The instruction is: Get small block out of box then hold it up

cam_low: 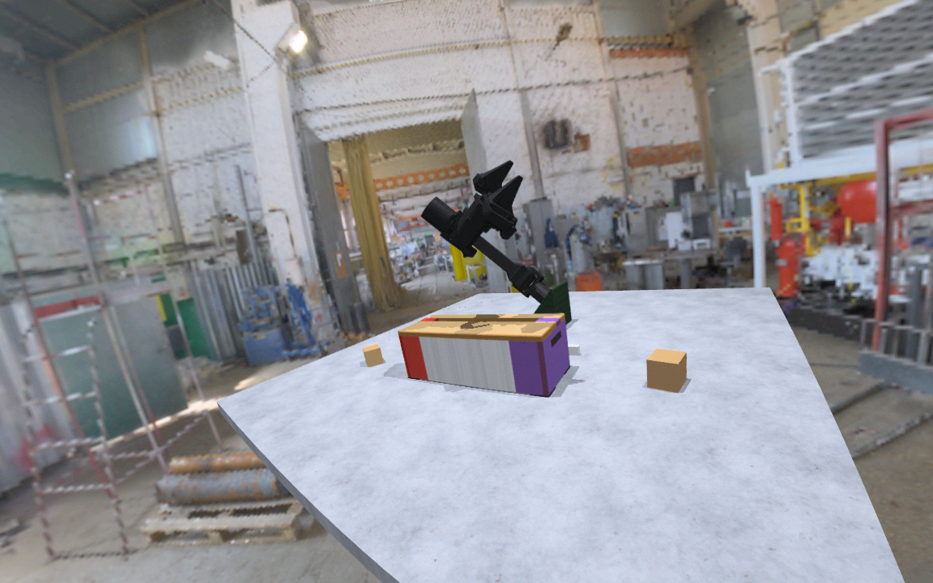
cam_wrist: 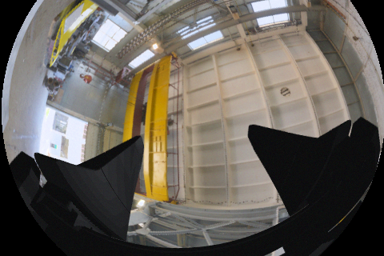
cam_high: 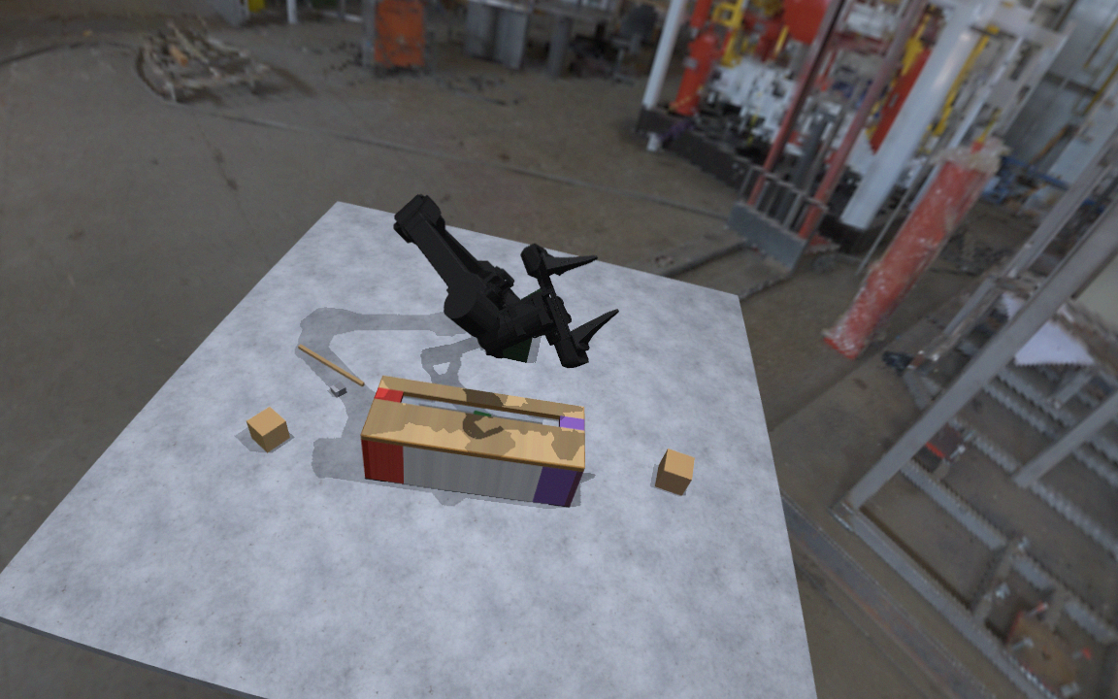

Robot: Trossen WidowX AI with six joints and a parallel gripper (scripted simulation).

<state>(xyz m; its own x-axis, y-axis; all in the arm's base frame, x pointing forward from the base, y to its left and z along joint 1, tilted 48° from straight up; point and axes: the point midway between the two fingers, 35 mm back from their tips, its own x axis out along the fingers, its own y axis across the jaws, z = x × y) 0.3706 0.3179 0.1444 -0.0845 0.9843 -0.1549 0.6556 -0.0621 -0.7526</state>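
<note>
The green block is 15 cm to the right of my gripper tip and 36 cm below it. The rest, counted from my gripper tip: thin wooden stick: 15 cm behind, 50 cm to the right, 45 cm below; then small grey piece: 8 cm behind, 46 cm to the right, 44 cm below; then tan cube: 6 cm ahead, 54 cm to the right, 43 cm below.
</note>
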